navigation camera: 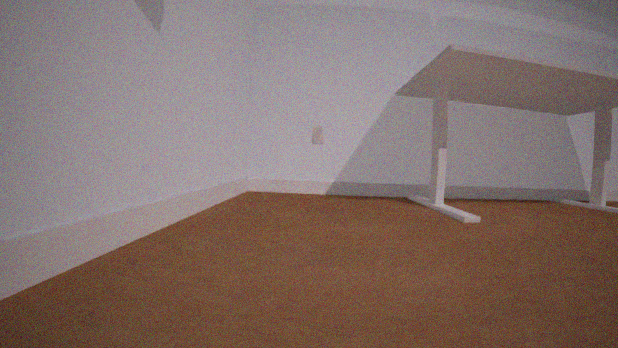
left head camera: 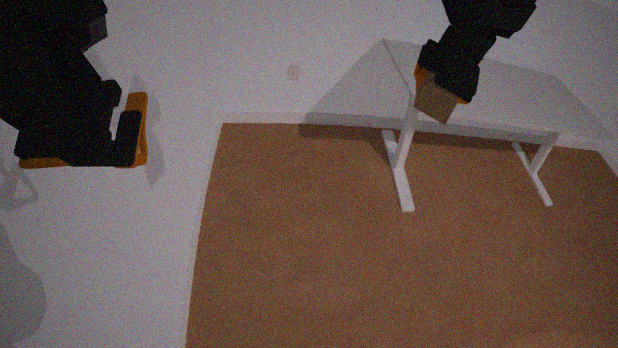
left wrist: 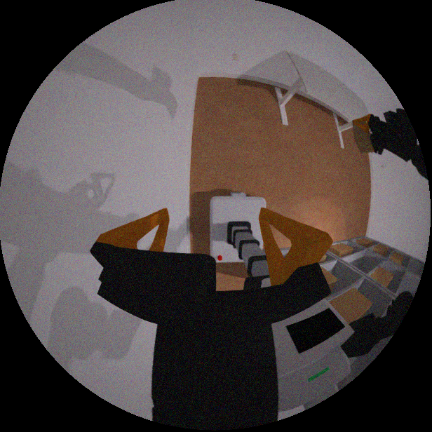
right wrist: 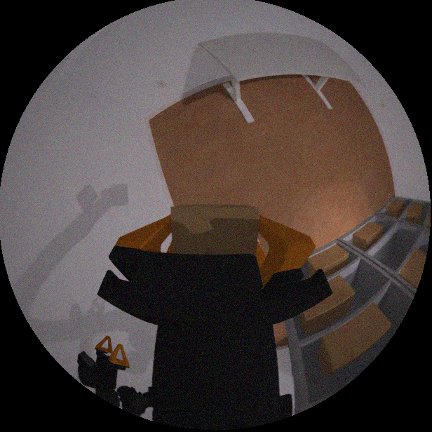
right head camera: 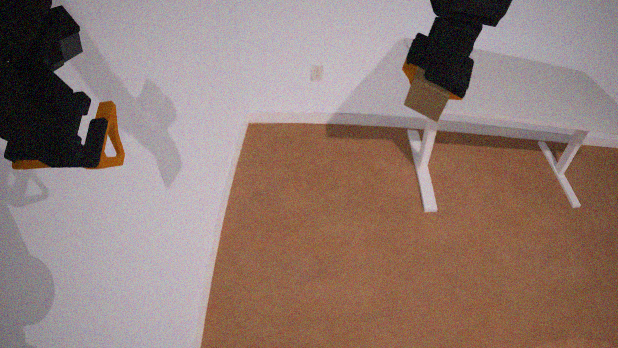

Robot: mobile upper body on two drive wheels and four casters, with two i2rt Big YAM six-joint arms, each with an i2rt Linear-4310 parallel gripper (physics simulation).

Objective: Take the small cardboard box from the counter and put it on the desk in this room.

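Frame: origin at the left arm's base, x up, y left, z back, level; centimetres.
Where they show: left gripper, fingertip midpoint: (left head camera: 109, 158) (right head camera: 93, 160).
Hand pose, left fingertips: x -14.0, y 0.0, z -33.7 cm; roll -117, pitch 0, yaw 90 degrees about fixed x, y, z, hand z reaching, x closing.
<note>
After its pixels a point has its place.
The small cardboard box (left head camera: 436, 106) @(x -19.4, y -42.7, z -52.0 cm) (right head camera: 425, 102) @(x -19.4, y -42.4, z -52.1 cm) (left wrist: 363, 142) (right wrist: 215, 230) is brown and held in the air. My right gripper (left head camera: 443, 91) @(x -21.5, y -45.2, z -59.6 cm) (right head camera: 432, 86) @(x -21.5, y -45.2, z -59.6 cm) is shut on it, with an orange finger on either side. The white desk (left head camera: 520, 100) @(x -69.0, y -152.6, z -146.2 cm) (right head camera: 535, 95) @(x -69.0, y -146.7, z -147.3 cm) (left wrist: 327, 77) (right wrist: 280, 55) (navigation camera: 525, 80) @(x -71.5, y -130.8, z -142.8 cm) stands against the far wall, beyond the box. How far the box is from the desk top is hard to tell. My left gripper (left wrist: 213, 212) (right wrist: 113, 339) is open and empty, and shows at the left in both head views. The counter does not show clearly.
A grey shelf unit (right wrist: 375, 266) with several brown boxes stands at the lower right of both wrist views. A white wall (left head camera: 125, 260) @(x -72.0, y 26.9, z -53.1 cm) (navigation camera: 115, 100) @(x -105.0, y 26.1, z -85.9 cm) runs along the left side. The desk's white legs (left head camera: 404, 185) (navigation camera: 440, 165) @(x -117.8, y -89.5, z -157.8 cm) stand on the brown floor (navigation camera: 300, 280) @(x -141.0, y -20.6, z -78.6 cm).
</note>
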